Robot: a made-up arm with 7 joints. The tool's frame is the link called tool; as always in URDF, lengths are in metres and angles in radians. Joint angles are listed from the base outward.
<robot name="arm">
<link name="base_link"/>
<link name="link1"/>
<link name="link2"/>
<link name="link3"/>
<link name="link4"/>
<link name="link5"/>
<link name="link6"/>
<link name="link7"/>
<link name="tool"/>
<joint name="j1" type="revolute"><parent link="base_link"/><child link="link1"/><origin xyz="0 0 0.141" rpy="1.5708 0 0"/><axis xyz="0 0 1"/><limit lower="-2.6" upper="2.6"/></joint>
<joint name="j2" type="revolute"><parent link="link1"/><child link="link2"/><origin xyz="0.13 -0.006 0.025" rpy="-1.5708 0 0"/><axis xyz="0 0 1"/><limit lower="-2.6" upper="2.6"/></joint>
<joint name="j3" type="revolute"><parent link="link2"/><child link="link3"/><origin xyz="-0.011 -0.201 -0.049" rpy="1.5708 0 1.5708"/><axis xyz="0 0 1"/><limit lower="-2.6" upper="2.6"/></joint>
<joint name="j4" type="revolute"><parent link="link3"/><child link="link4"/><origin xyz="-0.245 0.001 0.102" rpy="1.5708 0 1.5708"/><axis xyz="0 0 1"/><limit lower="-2.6" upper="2.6"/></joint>
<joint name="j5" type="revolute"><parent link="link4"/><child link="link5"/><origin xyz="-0.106 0.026 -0.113" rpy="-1.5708 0 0"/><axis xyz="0 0 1"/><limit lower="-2.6" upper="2.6"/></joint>
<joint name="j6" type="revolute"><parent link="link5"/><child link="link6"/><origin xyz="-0.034 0.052 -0.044" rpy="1.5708 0 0"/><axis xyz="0 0 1"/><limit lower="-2.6" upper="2.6"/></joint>
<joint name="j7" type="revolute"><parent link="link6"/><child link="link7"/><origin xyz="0.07 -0.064 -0.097" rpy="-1.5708 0 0"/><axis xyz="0 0 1"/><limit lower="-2.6" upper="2.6"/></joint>
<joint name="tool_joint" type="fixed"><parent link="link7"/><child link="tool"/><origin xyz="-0.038 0.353 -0.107" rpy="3.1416 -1.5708 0"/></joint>
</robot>
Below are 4 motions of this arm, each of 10 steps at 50 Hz.
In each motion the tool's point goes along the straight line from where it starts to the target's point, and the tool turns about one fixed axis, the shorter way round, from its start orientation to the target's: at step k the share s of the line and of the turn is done. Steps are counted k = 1, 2, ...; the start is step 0. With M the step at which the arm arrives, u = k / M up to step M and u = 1 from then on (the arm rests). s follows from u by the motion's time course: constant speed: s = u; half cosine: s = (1 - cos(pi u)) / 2; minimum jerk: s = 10 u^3 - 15 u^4 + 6 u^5.
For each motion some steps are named. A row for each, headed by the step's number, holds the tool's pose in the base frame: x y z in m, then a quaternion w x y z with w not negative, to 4 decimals.
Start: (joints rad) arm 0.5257 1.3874 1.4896 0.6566 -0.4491 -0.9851 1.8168
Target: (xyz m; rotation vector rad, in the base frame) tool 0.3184 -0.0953 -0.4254 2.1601 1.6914 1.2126
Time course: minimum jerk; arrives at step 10
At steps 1, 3, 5, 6, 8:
1: 0.3009 -0.0609 -0.3838 0.0734 0.7521 0.5194 0.3989
3: 0.3036 -0.0663 -0.3903 0.0730 0.7470 0.5263 0.3997
5: 0.3096 -0.0779 -0.4044 0.0722 0.7356 0.5410 0.4012
6: 0.3128 -0.0843 -0.4121 0.0718 0.7294 0.5489 0.4020
8: 0.3174 -0.0933 -0.4230 0.0711 0.7204 0.5600 0.4030

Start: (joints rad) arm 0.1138 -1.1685 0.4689 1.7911 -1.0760 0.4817 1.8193
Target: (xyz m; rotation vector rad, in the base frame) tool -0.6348 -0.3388 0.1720 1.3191 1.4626 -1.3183
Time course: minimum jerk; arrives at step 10
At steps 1, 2, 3, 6, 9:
1: -0.6290 -0.3350 0.0613 0.3322 0.6033 0.5633 -0.4565
2: -0.6293 -0.3351 0.0668 0.3345 0.5991 0.5639 -0.4596
3: -0.6299 -0.3356 0.0786 0.3393 0.5901 0.5651 -0.4661
6: -0.6330 -0.3376 0.1366 0.3627 0.5445 0.5699 -0.4972
9: -0.6348 -0.3388 0.1710 0.3759 0.5165 0.5717 -0.5149

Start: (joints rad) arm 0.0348 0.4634 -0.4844 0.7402 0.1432 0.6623 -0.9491
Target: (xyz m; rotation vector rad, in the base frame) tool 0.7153 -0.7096 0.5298 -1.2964 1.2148 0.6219
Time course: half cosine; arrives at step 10
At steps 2, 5, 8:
2: 0.7174 -0.6832 0.5559 0.5811 -0.5811 0.4998 0.2735
5: 0.7165 -0.6950 0.5442 0.5847 -0.5702 0.5097 0.2707
8: 0.7155 -0.7068 0.5326 0.5881 -0.5593 0.5193 0.2677

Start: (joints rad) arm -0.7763 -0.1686 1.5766 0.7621 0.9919 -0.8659 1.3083
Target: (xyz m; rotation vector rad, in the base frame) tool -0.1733 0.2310 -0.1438 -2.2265 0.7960 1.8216
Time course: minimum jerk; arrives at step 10
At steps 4, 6, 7, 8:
4: -0.1682 0.2068 -0.0606 0.1575 -0.7277 0.1950 0.6384
6: -0.1709 0.2197 -0.1051 0.1153 -0.7374 0.2332 0.6233
7: -0.1721 0.2252 -0.1239 0.0973 -0.7407 0.2492 0.6163
8: -0.1729 0.2289 -0.1367 0.0851 -0.7427 0.2600 0.6113

